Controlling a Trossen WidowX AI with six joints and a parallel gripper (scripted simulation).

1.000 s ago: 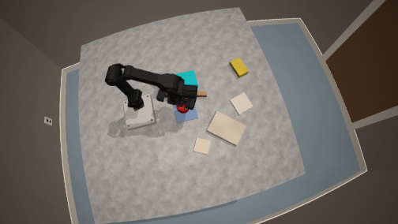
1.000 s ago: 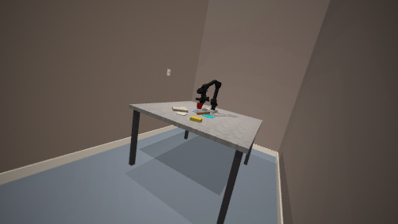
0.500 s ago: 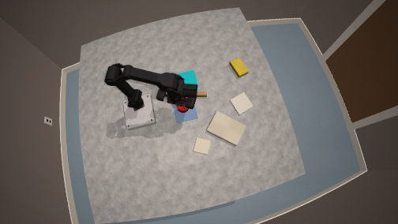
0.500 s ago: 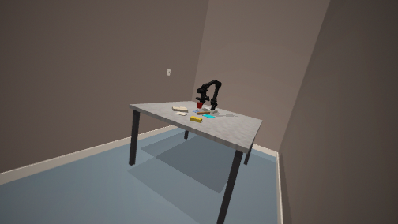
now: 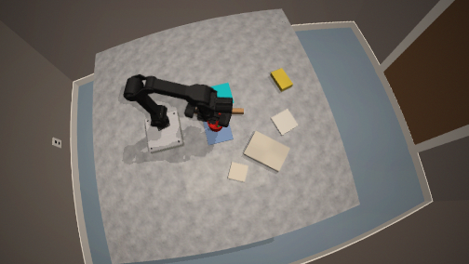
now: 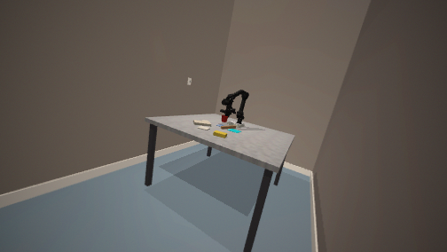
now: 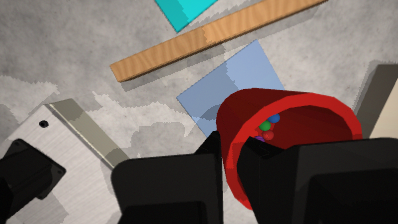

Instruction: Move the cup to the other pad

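Now: the teal pad 140 mm to the left of my gripper tip, 100 mm below it and 100 mm ahead of it. Round my gripper tip: red cup: 20 mm to the right, 20 mm ahead; light blue pad: 100 mm below, 30 mm to the right, 20 mm ahead; wooden bar: 90 mm below, 60 mm to the left, 60 mm ahead.
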